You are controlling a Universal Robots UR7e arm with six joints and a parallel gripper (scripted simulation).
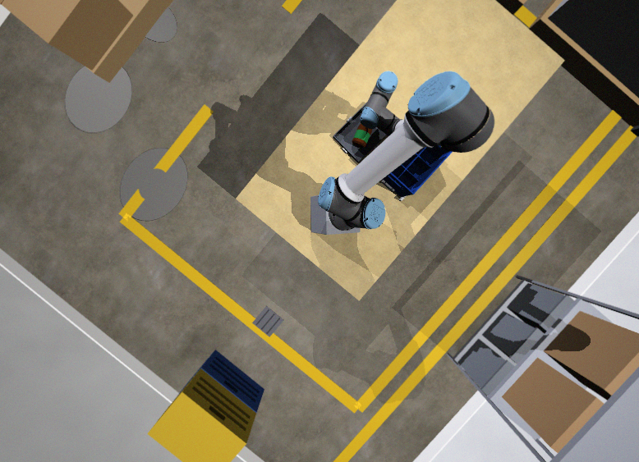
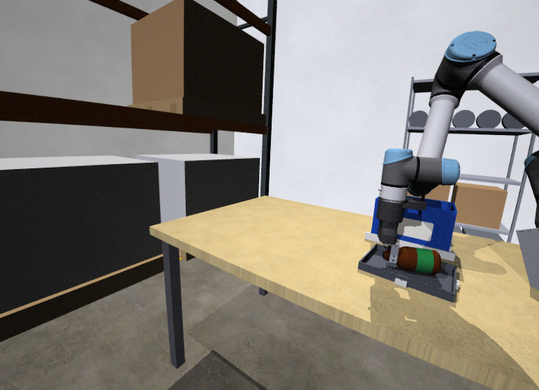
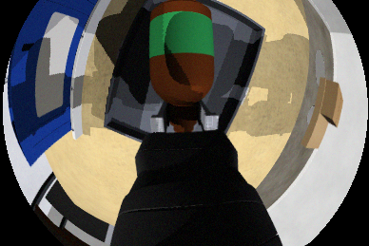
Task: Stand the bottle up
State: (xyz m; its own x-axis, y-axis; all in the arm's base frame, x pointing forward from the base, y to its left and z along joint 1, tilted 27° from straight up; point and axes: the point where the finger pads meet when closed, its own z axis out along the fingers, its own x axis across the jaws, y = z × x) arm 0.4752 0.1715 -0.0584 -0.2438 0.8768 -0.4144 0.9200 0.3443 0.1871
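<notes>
The bottle is 5 cm behind my hand, 1 cm to the right of it and 1 cm below it. Also, from my hand: dark grey tray 5 cm behind, 3 cm below, 1 cm to the right; blue crate 30 cm to the right, 4 cm behind, 4 cm above.
</notes>
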